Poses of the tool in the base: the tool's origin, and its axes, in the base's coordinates. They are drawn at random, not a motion.
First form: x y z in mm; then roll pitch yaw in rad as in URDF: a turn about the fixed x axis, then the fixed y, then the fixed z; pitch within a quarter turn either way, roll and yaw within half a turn.
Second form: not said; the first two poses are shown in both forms.
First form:
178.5 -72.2 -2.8 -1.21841 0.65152 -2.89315
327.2 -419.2 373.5 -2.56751 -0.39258 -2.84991
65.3 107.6 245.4 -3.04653 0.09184 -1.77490
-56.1 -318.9 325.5 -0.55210 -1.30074 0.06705
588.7 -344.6 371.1 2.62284 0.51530 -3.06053
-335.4 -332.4 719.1 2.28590 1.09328 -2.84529
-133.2 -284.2 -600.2 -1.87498 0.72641 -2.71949
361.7 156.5 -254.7 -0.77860 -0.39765 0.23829
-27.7 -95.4 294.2 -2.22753 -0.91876 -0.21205
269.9 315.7 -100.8 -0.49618 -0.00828 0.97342
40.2 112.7 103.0 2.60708 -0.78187 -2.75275
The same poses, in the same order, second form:
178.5 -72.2 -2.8 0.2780 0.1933 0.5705 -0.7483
327.2 -419.2 373.5 0.1447 0.1913 -0.9227 0.3019
65.3 107.6 245.4 0.0655 -0.6283 0.7751 -0.0079
-56.1 -318.9 325.5 0.7708 -0.1973 -0.5895 -0.1393
588.7 -344.6 371.1 0.2360 -0.1032 0.9312 0.2578
-335.4 -332.4 719.1 0.4155 -0.3281 0.7369 0.4204
-133.2 -284.2 -600.2 0.3959 0.0477 0.7808 -0.4809
361.7 156.5 -254.7 0.9094 -0.3477 -0.2257 0.0334
-27.7 -95.4 294.2 0.3512 -0.8205 -0.1094 -0.4375
269.9 315.7 -100.8 0.8573 -0.2152 -0.1184 0.4525
40.2 112.7 103.0 0.4078 0.0735 -0.8944 -0.1686

